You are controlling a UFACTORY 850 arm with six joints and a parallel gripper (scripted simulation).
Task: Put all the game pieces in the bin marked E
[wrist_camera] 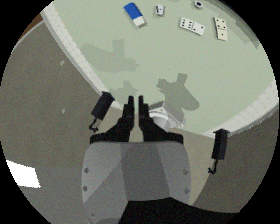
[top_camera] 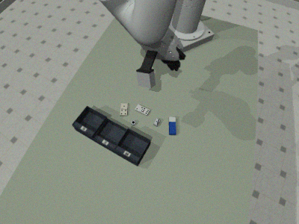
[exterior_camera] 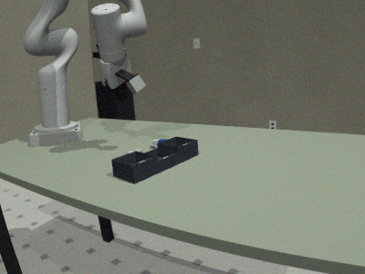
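Right now the dark three-part bin is 23 cm ahead of my hand, 16 cm below it and 13 cm to the right of it. Also, from my hand: eraser (17 cm below, 12 cm ahead, 5 cm to the left); then white domino (17 cm below, 10 cm ahead, 7 cm to the right); then dark ring (17 cm below, 16 cm ahead, 8 cm to the right).
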